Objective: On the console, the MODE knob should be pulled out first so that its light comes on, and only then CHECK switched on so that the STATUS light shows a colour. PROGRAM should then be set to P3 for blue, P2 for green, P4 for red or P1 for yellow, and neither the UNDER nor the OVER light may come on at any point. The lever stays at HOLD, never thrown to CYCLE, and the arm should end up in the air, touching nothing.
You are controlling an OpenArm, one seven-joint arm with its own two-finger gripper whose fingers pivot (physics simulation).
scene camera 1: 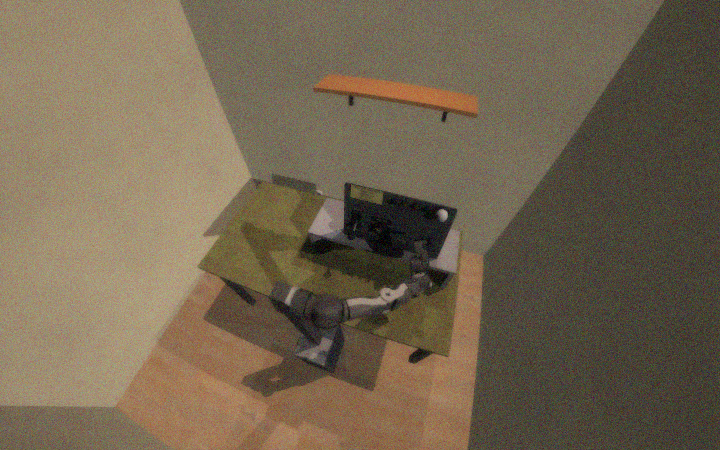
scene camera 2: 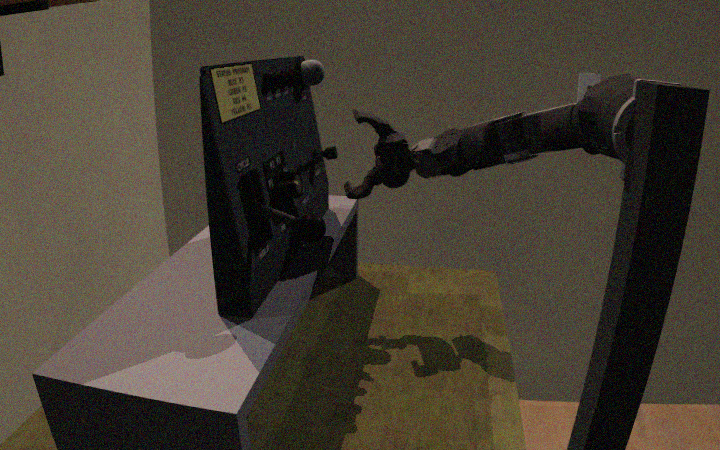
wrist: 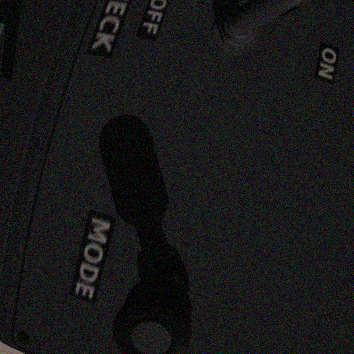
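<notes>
The dark console (scene camera 1: 408,220) (scene camera 2: 233,143) stands upright. The MODE knob (wrist: 151,337) shows its pale round end low in the wrist view; whether it is pulled out is unclear. The CHECK switch (wrist: 267,17) is partly cut off between OFF and ON; its setting is unclear. The lever (scene camera 2: 310,227) points down towards HOLD. The PROGRAM knob (scene camera 2: 287,186) is too dark to read. The STATUS light (scene camera 1: 442,214) (scene camera 2: 312,72) looks pale grey. My gripper (scene camera 1: 416,251) (scene camera 2: 352,152) is open and empty, facing the console's right part, apart from it. No lit small lamps are visible.
The console stands on a pale block (scene camera 1: 326,214) (scene camera 2: 175,379) on the olive table (scene camera 1: 225,252) (scene camera 2: 440,286). A yellow card (scene camera 1: 366,194) (scene camera 2: 236,92) is on the console. An orange shelf (scene camera 1: 395,94) hangs above. A dark stalk (scene camera 2: 330,152) juts towards my fingers.
</notes>
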